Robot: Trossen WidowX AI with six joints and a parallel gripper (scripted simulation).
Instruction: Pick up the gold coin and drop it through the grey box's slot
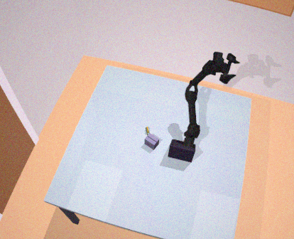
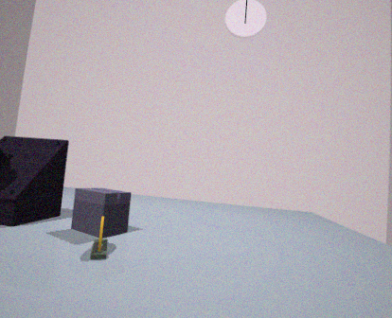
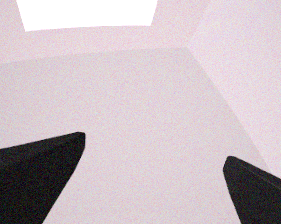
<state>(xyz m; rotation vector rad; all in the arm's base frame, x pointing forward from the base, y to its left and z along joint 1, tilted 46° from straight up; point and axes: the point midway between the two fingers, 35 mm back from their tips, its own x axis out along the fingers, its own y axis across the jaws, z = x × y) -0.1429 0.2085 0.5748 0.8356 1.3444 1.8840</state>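
Now: gripper tip 64 cm above the gold coin, 50 cm short of it and 14 cm to the right of it.
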